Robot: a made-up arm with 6 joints. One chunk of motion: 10 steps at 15 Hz.
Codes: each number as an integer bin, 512 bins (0 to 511) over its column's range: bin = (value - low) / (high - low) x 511, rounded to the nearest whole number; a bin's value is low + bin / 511 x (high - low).
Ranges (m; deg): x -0.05..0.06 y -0.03..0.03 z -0.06..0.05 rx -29..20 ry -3..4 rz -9..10
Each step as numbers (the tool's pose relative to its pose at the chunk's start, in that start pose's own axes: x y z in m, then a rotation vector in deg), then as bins.
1 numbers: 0.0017 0.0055 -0.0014 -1.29 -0.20 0.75
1 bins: 240 302 272 289 204 262
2 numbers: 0.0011 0.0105 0.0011 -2.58 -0.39 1.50
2 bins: 237 345 284 276 191 282
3 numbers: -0.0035 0.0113 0.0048 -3.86 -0.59 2.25
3 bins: 216 352 301 262 176 303
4 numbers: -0.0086 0.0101 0.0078 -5.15 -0.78 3.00
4 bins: 192 342 315 249 162 323
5 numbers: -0.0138 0.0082 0.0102 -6.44 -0.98 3.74
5 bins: 168 325 326 235 147 343
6 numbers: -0.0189 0.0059 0.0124 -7.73 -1.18 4.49
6 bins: 144 306 336 222 133 363
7 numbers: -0.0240 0.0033 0.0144 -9.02 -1.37 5.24
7 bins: 121 284 346 208 119 383
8 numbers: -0.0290 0.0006 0.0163 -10.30 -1.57 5.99
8 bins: 98 261 354 195 104 403
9 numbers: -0.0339 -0.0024 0.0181 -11.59 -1.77 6.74
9 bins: 75 235 363 182 90 423
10 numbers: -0.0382 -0.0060 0.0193 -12.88 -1.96 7.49
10 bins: 55 204 368 168 76 443
